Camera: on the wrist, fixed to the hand. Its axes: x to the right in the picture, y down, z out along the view.
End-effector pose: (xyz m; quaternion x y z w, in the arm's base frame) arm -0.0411 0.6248 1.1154 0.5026 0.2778 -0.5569 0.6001
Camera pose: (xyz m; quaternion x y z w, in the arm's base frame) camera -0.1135 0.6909 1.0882 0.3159 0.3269 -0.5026 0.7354
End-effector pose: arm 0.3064 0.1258 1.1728 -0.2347 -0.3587 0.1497 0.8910
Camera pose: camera 0.3401 0.0298 1.1736 -0.4246 -0.4497 0.1134 0.7776
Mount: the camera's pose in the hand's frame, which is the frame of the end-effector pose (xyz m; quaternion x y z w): -0.0178 -0.0849 -0.0532 -0.2225 -0.0848 0.0314 0.9707
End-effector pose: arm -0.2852 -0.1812 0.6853 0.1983 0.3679 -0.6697 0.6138
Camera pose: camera -0.3743 -0.1321 0.6846 0.0107 0.4479 -0.5658 0.6922
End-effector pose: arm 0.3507 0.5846 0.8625 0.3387 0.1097 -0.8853 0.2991
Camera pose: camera 0.3384 0.6815 0.8339 0.1906 0.2675 -0.8543 0.4028
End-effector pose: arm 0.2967 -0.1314 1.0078 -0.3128 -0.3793 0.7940 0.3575
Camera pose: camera 0.3754 -0.0868 1.0545 -0.3278 -0.5654 0.7241 0.2203
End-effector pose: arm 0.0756 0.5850 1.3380 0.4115 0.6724 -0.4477 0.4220
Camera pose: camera -0.0086 0.6103 1.3892 0.2887 0.7036 -0.3066 0.5723
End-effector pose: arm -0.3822 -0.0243 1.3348 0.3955 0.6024 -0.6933 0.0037
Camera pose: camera -0.3819 0.0352 1.4174 0.3432 0.7263 -0.5724 0.1644
